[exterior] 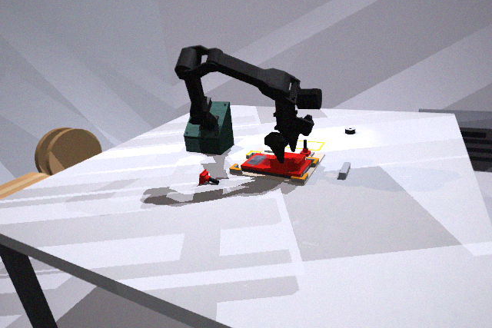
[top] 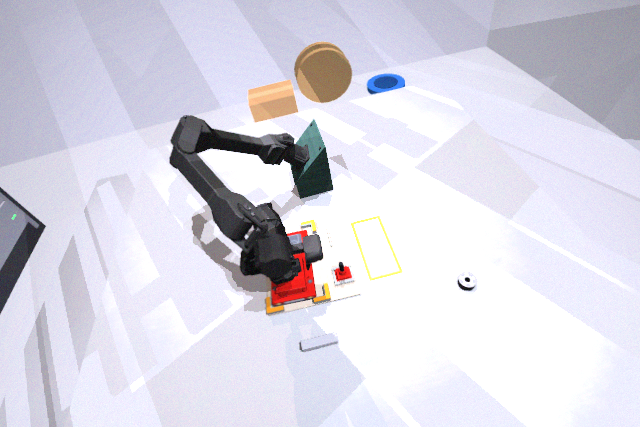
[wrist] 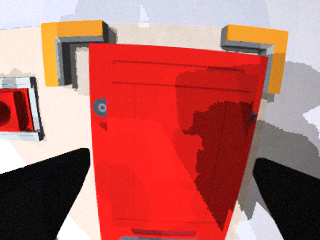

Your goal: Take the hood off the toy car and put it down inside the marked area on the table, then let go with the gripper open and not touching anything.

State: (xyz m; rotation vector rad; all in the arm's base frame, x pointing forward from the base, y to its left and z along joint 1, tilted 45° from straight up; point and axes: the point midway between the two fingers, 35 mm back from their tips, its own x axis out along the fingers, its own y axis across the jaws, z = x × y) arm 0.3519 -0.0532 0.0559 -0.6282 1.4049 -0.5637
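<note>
My gripper tip is 10 mm above the red hood. Also, from my gripper tip: grey bar: 160 mm ahead, 50 mm to the left, 40 mm below; then black ring: 410 mm to the left, 100 mm ahead, 40 mm below.
</note>
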